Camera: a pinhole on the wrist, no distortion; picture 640 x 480 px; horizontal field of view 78.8 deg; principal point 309.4 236.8 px. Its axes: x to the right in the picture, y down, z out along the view. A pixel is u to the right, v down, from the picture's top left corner.
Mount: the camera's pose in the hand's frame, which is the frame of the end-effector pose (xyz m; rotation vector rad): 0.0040 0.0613 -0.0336 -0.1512 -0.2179 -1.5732
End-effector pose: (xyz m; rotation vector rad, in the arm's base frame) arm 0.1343 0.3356 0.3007 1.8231 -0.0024 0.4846
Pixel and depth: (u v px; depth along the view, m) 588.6 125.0 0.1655
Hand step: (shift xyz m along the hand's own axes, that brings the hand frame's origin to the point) -0.0520 -0.0153 0.1527
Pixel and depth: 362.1 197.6 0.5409
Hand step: -0.0736 0.1163 0.5066
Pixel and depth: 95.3 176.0 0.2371
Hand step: -0.0406 0.2434 0.1649
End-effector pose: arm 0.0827 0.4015 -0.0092 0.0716 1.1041 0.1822
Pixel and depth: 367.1 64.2 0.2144
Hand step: -0.1001 0.0808 0.1780
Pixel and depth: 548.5 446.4 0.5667
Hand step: 0.2801 -0.1467 0.6110
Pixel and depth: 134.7 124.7 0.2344
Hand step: -0.0713 0.2184 0.1668
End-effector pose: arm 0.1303 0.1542 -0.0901 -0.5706 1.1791 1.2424
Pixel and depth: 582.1 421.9 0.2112
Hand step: 0.0934 -0.0339 0.2103
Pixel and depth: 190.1 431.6 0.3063
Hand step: 0.1460 0.2230 0.2489
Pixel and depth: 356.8 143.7 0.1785
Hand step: -0.0462 0.0820 0.1430
